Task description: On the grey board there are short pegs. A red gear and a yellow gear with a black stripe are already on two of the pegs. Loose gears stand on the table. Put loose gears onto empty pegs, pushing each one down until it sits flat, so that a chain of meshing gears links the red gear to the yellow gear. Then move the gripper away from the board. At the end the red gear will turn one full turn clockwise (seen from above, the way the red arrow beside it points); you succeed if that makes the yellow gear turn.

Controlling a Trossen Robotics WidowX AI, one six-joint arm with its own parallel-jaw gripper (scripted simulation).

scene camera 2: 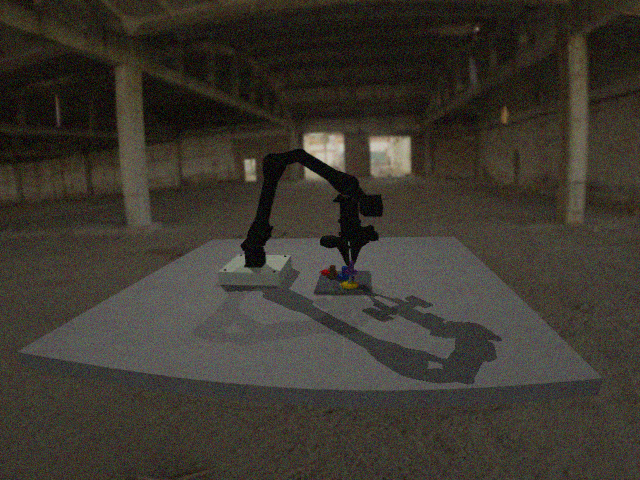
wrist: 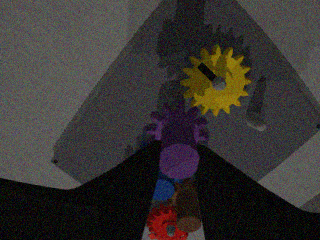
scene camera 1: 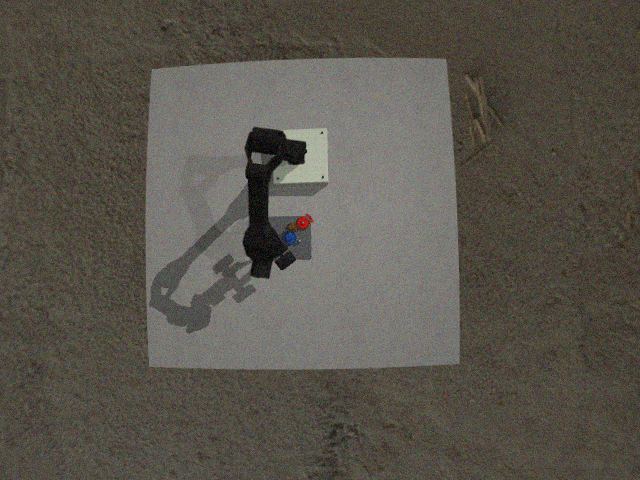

Labels:
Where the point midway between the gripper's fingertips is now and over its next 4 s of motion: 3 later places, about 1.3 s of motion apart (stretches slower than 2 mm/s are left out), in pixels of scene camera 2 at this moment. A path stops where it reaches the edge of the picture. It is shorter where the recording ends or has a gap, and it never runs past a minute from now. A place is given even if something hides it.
My gripper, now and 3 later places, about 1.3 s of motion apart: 350,264; 350,272; 348,246; 319,219

